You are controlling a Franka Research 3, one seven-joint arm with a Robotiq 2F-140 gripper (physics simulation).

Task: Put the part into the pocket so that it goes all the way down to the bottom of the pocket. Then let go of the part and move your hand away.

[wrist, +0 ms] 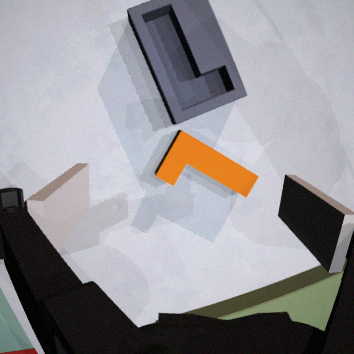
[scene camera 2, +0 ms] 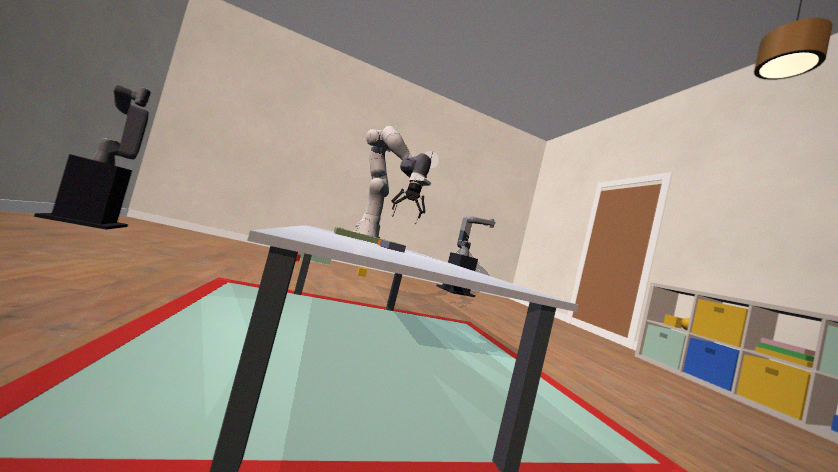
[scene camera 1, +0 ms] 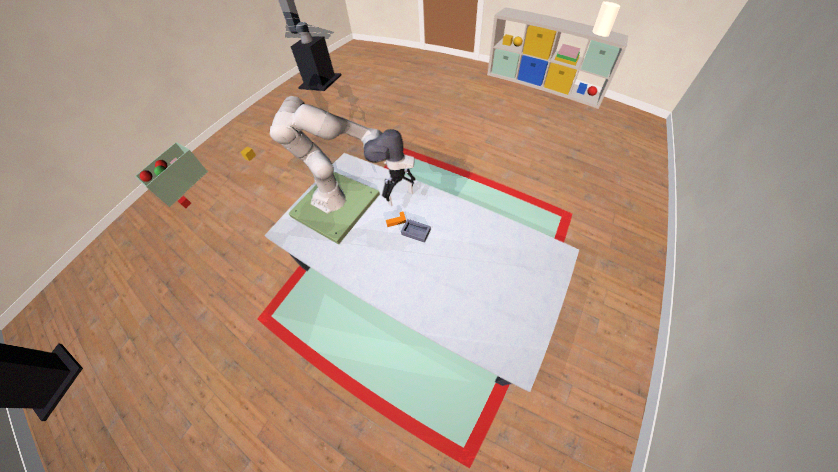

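Observation:
The orange L-shaped part (scene camera 1: 395,221) (scene camera 2: 380,242) (wrist: 215,165) lies flat on the table, close beside the grey block (scene camera 1: 414,236) (scene camera 2: 393,245) (wrist: 212,37) and outside it. In the wrist view the L-shaped pocket (wrist: 175,60) in the block's top is empty; its long arm runs toward the upper left and its short arm points right. The part is turned differently from the pocket. My gripper (scene camera 1: 401,197) (scene camera 2: 404,219) (wrist: 187,190) is open and empty, well above the table. In the wrist view the part shows between the two finger pads, a little above the line joining them.
The green base plate (scene camera 1: 354,206) (scene camera 2: 350,235) (wrist: 300,305) under the arm lies beside the part, on the side away from the block. The white table (scene camera 1: 469,281) (scene camera 2: 328,249) stands on a green mat with a red border (scene camera 1: 363,391) (scene camera 2: 76,366).

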